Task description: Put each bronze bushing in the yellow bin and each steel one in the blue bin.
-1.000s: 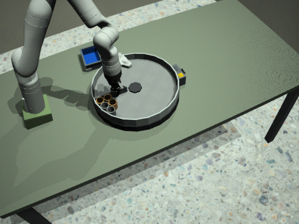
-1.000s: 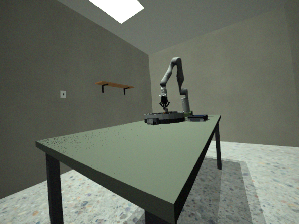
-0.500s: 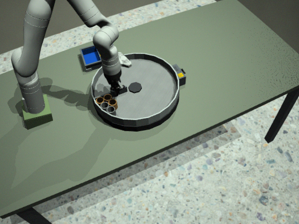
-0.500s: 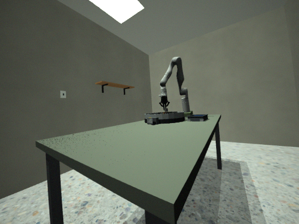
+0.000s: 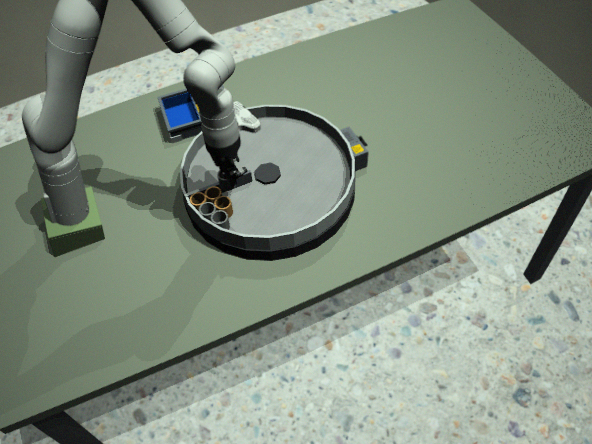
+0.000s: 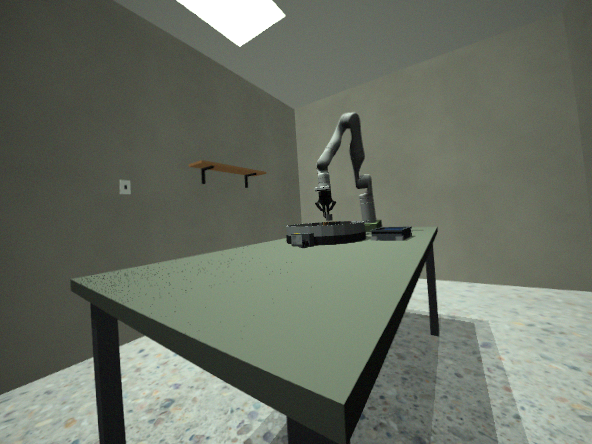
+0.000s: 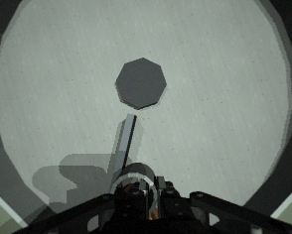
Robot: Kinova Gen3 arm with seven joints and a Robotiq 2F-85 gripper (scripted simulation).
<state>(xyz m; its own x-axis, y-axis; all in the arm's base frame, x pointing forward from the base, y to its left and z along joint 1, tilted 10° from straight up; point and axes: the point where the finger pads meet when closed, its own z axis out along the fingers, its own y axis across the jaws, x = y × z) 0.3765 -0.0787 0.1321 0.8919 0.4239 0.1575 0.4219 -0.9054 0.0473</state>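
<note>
Now: the turntable 10 cm ahead of my hand, 6 cm to the left of it and 8 cm below it.
</note>
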